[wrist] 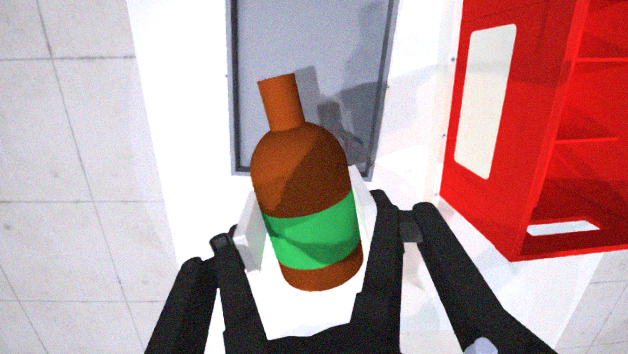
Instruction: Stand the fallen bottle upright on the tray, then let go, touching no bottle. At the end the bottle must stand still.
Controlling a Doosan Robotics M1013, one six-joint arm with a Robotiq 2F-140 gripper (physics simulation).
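Frame: origin at the arm's base, x ahead, y right, z down, level; millimetres.
Seen in the pictures: gripper, fingertip midpoint: (306,193).
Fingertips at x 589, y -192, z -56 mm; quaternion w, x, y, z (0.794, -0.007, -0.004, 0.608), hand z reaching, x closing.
Offsets run from my fingertips to a thing's top centre. "pt": to the spot under its first point. Level surfaces: height alone.
A brown bottle {dx +17, dy -4, dz -50 mm} (305,170) with a green label is held between the two light finger pads of my gripper (306,193). The gripper is shut on it around the label. The neck points to the top of the view, leaning slightly left, and the base points toward the gripper's palm. The grey tray {pt dx +136, dy -4, dz +157 mm} (300,35) with a raised dark rim lies beyond the bottle at the top of the view. The bottle's neck and shoulder overlap the tray's near end in the view. The exact height of the bottle above the tray cannot be told.
A red open crate or shelf unit {pt dx +81, dy +187, dz +8 mm} (532,100) with a pale panel on its side stands at the right. Shadows fall on the tray. The white table top {dz +162 mm} (185,125) lies around the tray, and a tiled floor (75,150) shows at the left.
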